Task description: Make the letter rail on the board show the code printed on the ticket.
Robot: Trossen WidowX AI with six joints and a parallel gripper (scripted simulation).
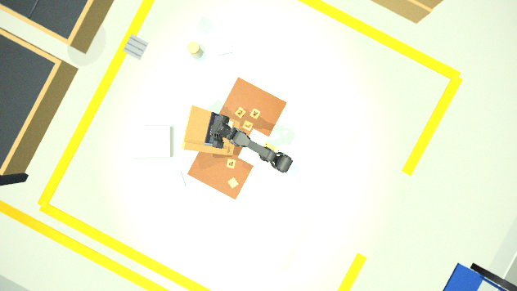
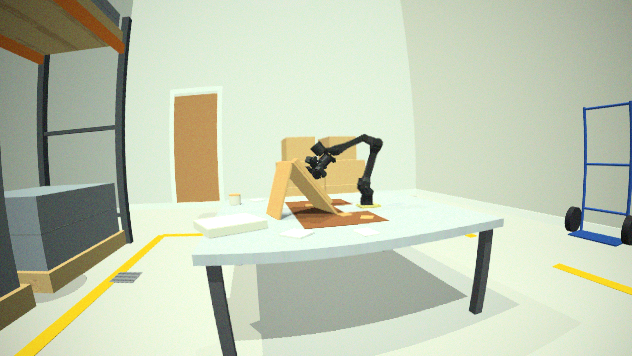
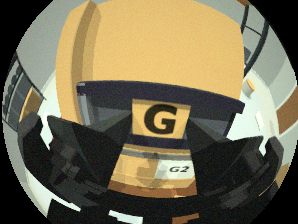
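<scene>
Now: the white ticket 80 mm below my gripper tip, 70 mm to the right of it and 40 mm behind it. Also, from my gripper tip: letter tile (right at my gripper tip); then small cup (430 mm ahead, 390 mm to the right, 130 mm below); then brown mat (160 mm below, 160 mm behind, 30 mm to the right).
</scene>
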